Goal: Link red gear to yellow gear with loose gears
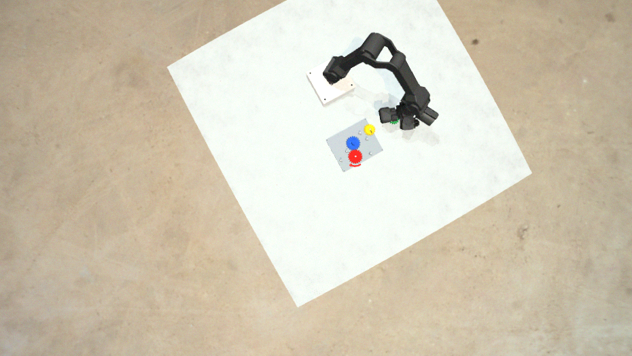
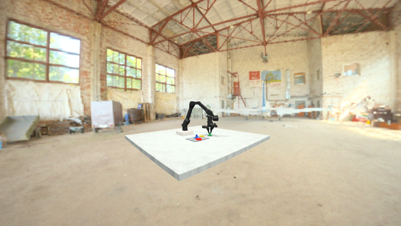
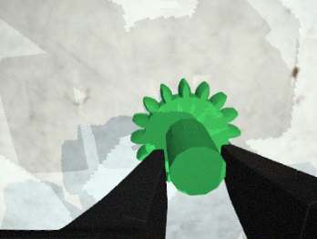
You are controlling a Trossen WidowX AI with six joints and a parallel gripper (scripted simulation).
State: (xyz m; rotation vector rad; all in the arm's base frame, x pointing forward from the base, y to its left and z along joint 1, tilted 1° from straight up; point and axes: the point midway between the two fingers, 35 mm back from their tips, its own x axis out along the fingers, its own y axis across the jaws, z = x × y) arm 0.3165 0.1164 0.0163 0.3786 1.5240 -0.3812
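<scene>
My gripper tip is now 2 cm past the large blue gear and 22 cm to the left of it. From my gripper tip the other things lie so: red gear: 3 cm ahead, 25 cm to the right, 1 cm below; then small green gear: 1 cm below.
</scene>
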